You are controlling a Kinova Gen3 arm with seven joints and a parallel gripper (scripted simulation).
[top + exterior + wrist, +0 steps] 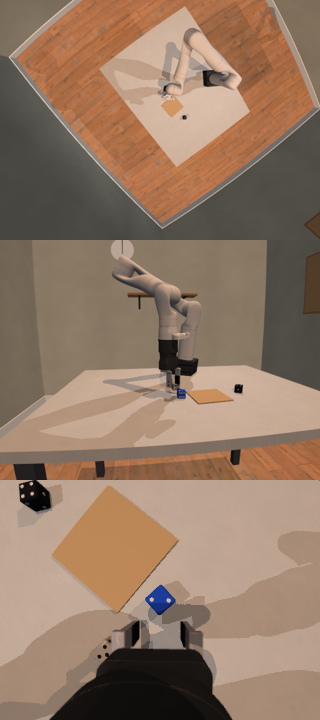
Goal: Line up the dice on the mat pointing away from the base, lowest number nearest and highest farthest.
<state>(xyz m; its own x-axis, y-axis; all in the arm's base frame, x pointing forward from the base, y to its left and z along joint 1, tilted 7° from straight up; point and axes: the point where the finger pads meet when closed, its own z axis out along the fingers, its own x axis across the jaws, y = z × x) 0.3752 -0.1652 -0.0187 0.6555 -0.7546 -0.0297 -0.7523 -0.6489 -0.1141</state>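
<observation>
Right now the blue die is 3 cm ahead of my hand, 2 cm to the left of it and 4 cm below it. Round my hand: white die: 7 cm behind, 3 cm to the left, 4 cm below; then mat: 4 cm ahead, 13 cm to the left, 6 cm below.
</observation>
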